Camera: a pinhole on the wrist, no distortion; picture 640 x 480 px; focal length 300.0 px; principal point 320.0 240.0 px. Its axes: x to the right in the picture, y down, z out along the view. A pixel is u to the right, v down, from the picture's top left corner.
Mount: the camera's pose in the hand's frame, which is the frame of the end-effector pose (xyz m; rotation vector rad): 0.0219 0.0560 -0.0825 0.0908 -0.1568 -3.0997
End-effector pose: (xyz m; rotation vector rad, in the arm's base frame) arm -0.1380 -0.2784 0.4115 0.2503 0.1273 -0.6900
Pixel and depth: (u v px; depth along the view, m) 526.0 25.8 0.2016
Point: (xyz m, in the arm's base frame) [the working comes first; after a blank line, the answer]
In the camera's frame: 0.1384 -0.1439 0.2016

-0.0992 -0.0637 0.5693
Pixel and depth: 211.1 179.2 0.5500
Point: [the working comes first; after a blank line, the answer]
In the camera's frame: -0.1997 -0.1115 0.5500

0.1661 -0.3458 0.8639
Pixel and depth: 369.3 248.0 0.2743
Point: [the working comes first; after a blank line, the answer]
In the camera's frame: 0.0451 0.0073 0.2743

-0.1140 -0.2498 0.6142
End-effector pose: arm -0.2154 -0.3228 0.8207 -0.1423 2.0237 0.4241
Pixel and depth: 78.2 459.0 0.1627
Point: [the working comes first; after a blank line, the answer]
In the camera's frame: -0.1311 0.1188 0.1627

-0.1913 -0.3138 0.6410
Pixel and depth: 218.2 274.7 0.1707
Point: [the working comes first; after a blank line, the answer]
In the camera's frame: -0.0579 0.0197 0.1707

-0.1870 -0.2325 0.7337
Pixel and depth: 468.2 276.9 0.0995
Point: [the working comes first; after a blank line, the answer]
In the camera's frame: 0.0492 0.0122 0.0995

-0.2020 -0.2719 0.8554
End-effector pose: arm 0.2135 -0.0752 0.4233 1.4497 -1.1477 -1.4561
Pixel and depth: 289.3 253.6 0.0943
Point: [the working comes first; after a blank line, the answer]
In the camera's frame: -0.0097 0.0043 0.0943

0.1954 -0.1174 0.4733
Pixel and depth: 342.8 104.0 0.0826
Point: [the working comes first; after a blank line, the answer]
In the camera's frame: 0.0063 -0.0374 0.0826

0.2101 -0.1148 0.5170
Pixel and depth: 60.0 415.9 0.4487
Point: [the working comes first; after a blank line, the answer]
In the camera's frame: -0.3889 0.2631 0.4487

-0.2087 -0.3720 0.1442
